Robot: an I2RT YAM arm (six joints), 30 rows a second.
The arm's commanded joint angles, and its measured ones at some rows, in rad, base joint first. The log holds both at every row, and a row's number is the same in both.
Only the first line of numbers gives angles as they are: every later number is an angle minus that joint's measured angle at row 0.
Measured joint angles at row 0: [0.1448, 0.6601, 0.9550, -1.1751, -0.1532, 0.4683]
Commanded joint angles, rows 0 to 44: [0.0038, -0.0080, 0.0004, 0.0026, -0.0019, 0.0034]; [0.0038, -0.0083, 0.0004, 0.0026, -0.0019, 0.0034]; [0.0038, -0.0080, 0.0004, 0.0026, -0.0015, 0.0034]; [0.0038, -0.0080, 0.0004, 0.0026, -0.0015, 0.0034]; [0.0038, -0.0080, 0.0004, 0.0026, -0.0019, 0.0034]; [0.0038, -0.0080, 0.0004, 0.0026, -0.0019, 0.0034]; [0.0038, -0.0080, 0.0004, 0.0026, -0.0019, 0.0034]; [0.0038, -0.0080, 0.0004, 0.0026, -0.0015, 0.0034]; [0.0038, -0.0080, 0.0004, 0.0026, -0.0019, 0.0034]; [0.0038, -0.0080, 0.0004, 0.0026, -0.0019, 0.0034]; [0.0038, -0.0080, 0.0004, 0.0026, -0.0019, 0.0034]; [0.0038, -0.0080, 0.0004, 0.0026, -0.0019, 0.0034]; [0.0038, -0.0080, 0.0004, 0.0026, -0.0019, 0.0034]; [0.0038, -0.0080, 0.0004, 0.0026, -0.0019, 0.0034]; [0.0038, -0.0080, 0.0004, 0.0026, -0.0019, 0.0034]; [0.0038, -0.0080, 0.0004, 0.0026, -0.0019, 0.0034]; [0.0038, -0.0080, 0.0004, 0.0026, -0.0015, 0.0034]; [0.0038, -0.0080, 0.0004, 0.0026, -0.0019, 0.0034]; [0.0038, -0.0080, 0.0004, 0.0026, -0.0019, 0.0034]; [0.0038, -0.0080, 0.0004, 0.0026, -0.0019, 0.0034]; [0.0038, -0.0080, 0.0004, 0.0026, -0.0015, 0.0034]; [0.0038, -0.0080, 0.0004, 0.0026, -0.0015, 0.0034]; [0.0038, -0.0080, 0.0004, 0.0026, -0.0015, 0.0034]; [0.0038, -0.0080, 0.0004, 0.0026, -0.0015, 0.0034]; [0.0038, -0.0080, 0.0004, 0.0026, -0.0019, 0.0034]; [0.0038, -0.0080, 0.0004, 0.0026, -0.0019, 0.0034]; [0.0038, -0.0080, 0.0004, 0.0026, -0.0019, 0.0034]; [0.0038, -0.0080, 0.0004, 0.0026, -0.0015, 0.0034]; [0.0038, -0.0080, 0.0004, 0.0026, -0.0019, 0.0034]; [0.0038, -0.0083, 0.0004, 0.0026, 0.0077, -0.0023]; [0.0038, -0.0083, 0.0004, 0.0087, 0.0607, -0.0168]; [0.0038, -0.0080, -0.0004, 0.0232, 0.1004, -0.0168]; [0.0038, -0.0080, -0.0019, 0.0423, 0.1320, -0.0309]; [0.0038, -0.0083, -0.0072, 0.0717, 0.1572, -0.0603]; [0.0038, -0.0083, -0.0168, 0.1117, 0.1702, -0.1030]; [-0.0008, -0.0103, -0.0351, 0.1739, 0.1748, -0.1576]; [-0.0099, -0.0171, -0.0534, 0.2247, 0.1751, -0.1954]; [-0.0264, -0.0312, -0.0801, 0.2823, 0.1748, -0.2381]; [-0.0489, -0.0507, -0.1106, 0.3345, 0.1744, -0.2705]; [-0.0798, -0.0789, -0.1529, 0.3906, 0.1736, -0.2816]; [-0.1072, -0.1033, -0.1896, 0.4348, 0.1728, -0.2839]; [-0.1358, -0.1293, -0.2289, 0.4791, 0.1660, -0.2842]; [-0.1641, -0.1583, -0.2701, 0.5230, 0.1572, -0.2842]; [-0.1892, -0.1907, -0.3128, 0.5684, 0.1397, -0.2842]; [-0.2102, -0.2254, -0.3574, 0.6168, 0.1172, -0.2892]
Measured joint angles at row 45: [-0.1618, -0.1537, -0.2773, 0.5573, 0.1408, -0.2362]
